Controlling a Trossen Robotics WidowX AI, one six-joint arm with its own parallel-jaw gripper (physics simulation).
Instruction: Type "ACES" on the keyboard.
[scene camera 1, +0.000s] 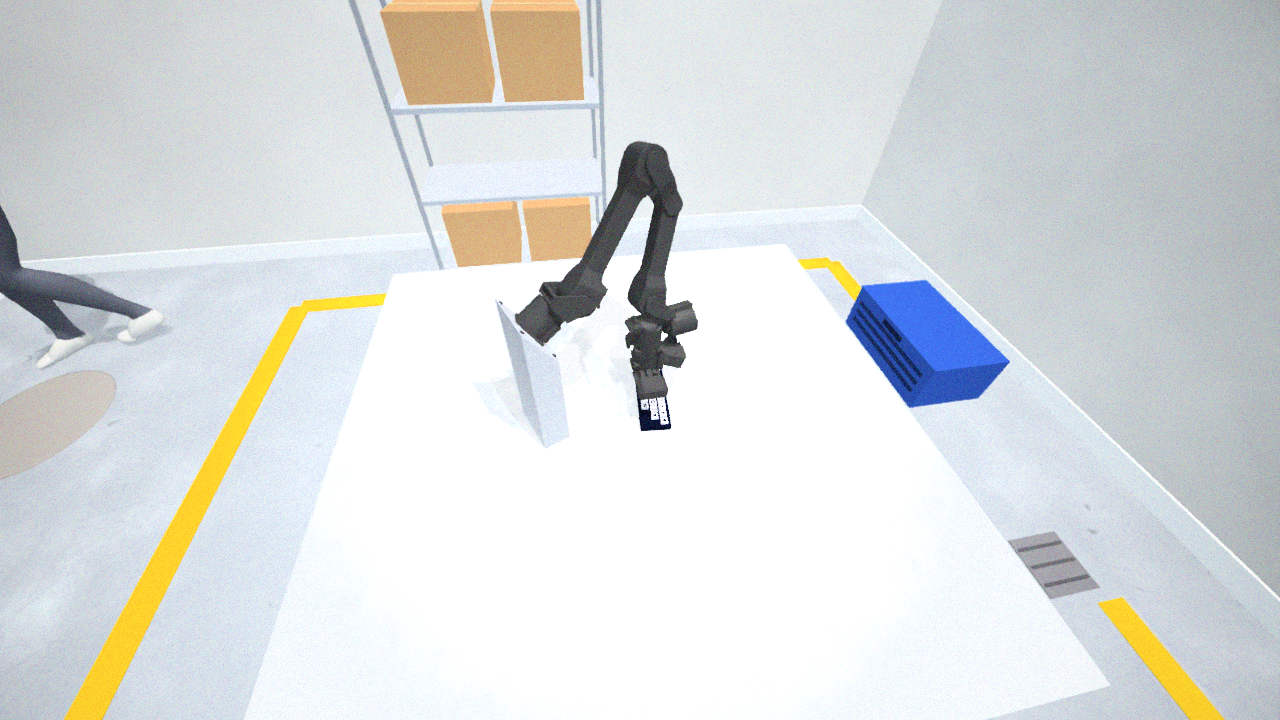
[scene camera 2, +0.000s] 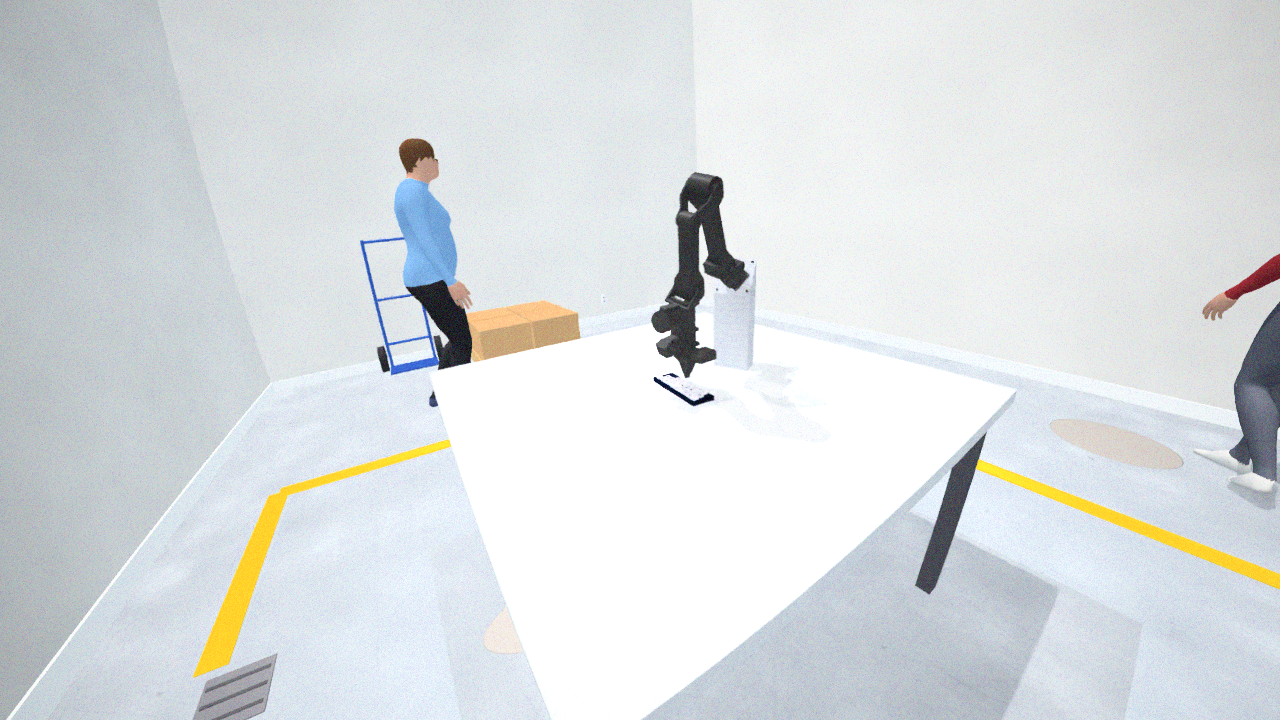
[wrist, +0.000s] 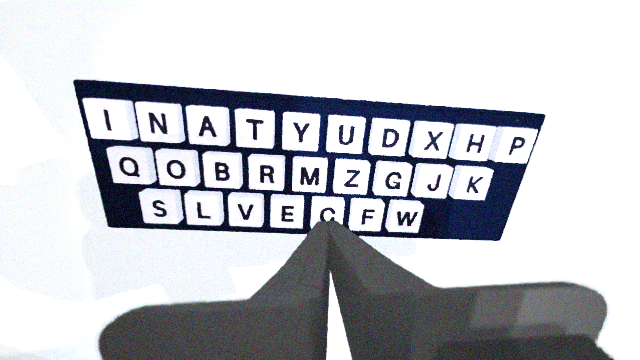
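Observation:
My gripper (scene camera 1: 643, 388). Gripper (scene camera 2: 687, 377), likewise visible. Wrist view: gripper (wrist: 326, 230), key (wrist: 207, 125).

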